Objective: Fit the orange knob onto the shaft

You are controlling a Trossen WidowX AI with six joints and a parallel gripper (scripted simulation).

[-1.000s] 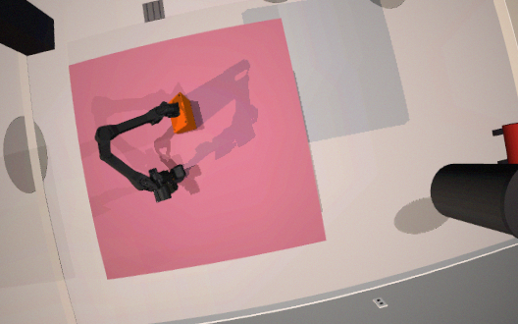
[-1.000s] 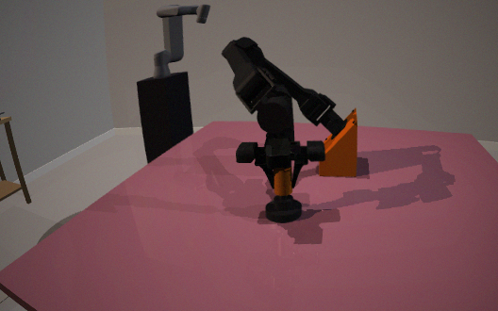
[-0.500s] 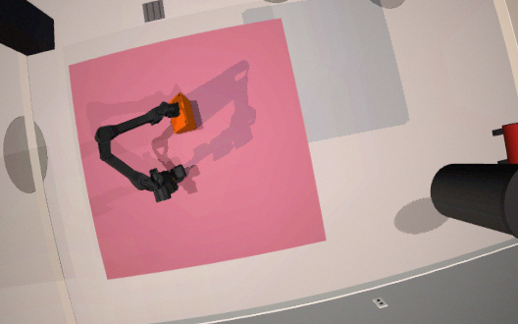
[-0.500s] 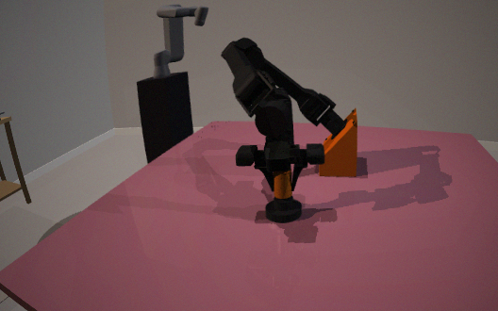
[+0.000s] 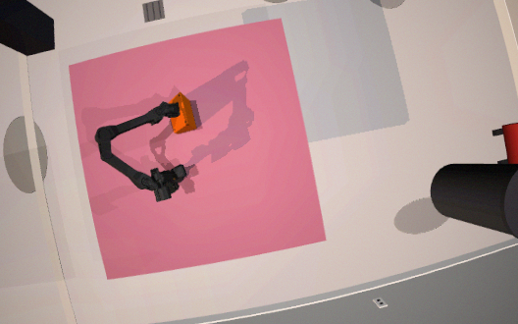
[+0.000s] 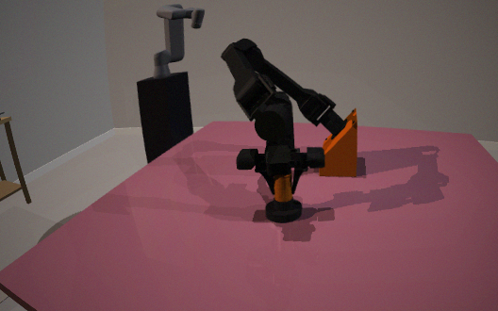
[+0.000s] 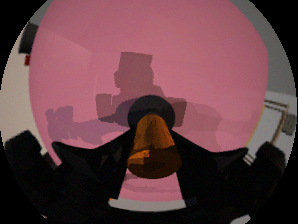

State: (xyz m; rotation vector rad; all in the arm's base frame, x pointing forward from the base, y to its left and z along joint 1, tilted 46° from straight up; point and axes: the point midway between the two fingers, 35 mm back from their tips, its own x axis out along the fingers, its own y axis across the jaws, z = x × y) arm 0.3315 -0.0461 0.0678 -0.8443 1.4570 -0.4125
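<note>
The orange knob lies 2 cm above my gripper tip. Also, from my gripper tip: dark round pedestal (2 cm below).
</note>
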